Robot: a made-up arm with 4 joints.
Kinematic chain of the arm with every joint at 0, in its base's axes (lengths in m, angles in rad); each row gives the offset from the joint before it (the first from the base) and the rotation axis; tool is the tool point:
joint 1: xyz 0 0 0.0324 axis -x
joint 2: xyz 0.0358 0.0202 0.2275 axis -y
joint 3: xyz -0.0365 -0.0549 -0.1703 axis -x
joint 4: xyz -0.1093 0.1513 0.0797 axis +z
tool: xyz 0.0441 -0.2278 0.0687
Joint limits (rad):
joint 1: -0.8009..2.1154
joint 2: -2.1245..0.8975
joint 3: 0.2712..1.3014
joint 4: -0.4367..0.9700
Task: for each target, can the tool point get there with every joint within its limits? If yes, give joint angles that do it. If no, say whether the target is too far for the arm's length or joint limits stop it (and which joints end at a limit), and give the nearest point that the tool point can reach.
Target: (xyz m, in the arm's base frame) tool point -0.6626 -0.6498 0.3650
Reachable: no: too far | nearest point -0.1320 -0.2905 0.2220 | short by 0.657 m
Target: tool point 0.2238 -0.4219 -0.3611
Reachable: no: joint limits stop it (at a limit: joint 1, joint 3, joint 4) | nearest point 0.1233 -0.0227 -0.0988 | short by 0.488 m
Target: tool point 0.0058 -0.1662 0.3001
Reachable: yes | joints -0.4855 -1.2902 0.5405 0.0439
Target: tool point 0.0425 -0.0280 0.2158
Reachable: yes | joints -0.3894 -0.2702 0.6354 0.5990
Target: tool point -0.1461 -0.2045 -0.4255
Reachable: no: joint limits stop it (at a limit: joint 1, joint 3, joint 4) | nearest point -0.1117 0.0158 -0.1222 | short by 0.376 m
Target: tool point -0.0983 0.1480 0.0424
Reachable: yes | joints 1.1571 0.4272 1.0247 -0.2459
